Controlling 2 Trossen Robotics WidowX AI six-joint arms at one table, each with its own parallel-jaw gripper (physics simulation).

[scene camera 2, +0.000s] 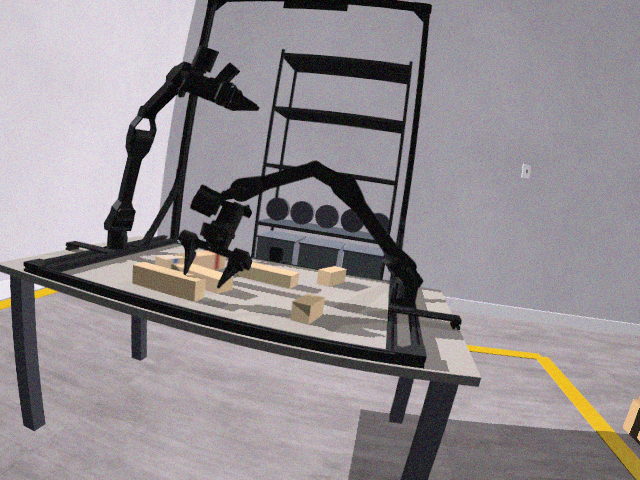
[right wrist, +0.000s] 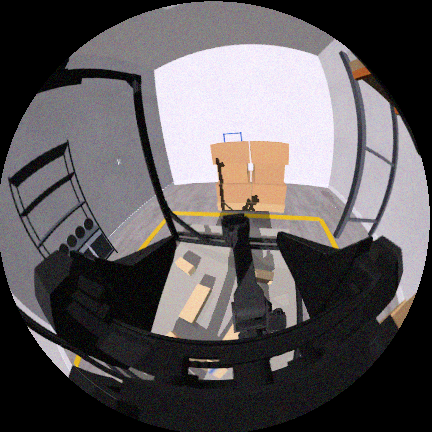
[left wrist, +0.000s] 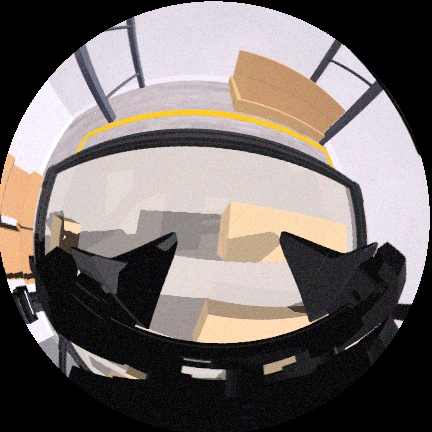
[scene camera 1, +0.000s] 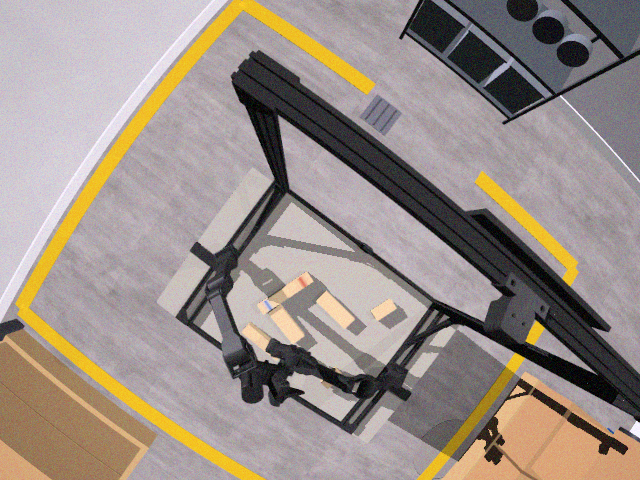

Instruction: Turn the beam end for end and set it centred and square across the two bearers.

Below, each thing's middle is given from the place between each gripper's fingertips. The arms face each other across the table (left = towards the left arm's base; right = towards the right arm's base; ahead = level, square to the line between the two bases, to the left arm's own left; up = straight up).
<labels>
My right hand is 450 mm above the beam (scene camera 2: 207, 259), 180 mm to the left of it and 100 mm past it.
The beam lies 240 mm behind my left hand, 140 mm to the right of it and 20 mm below it.
</labels>
